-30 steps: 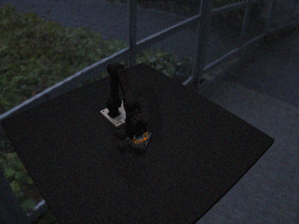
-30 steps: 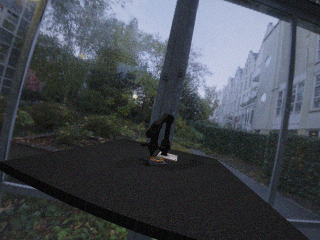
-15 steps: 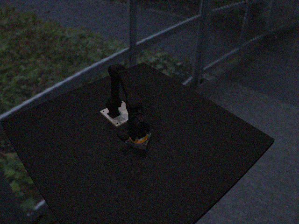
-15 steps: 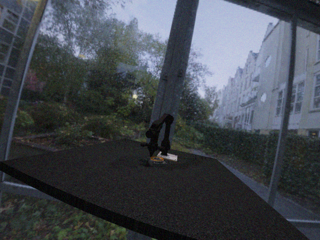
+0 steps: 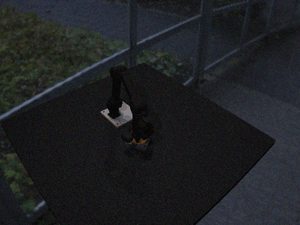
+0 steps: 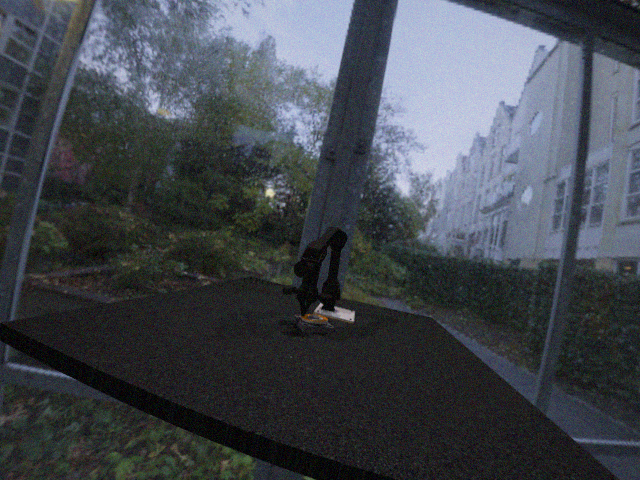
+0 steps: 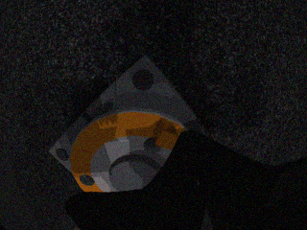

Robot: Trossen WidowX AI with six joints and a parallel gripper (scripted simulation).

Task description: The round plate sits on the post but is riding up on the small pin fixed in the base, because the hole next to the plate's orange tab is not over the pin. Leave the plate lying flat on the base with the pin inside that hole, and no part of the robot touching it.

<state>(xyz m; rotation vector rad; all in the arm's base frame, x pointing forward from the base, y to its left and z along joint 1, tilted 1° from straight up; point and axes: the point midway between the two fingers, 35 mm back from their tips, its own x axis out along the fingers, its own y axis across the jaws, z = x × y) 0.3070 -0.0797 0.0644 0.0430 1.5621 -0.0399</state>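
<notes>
Right now my gripper tip is 40 mm to the right of the square grey base, 30 mm past it and 20 mm above it.
</notes>
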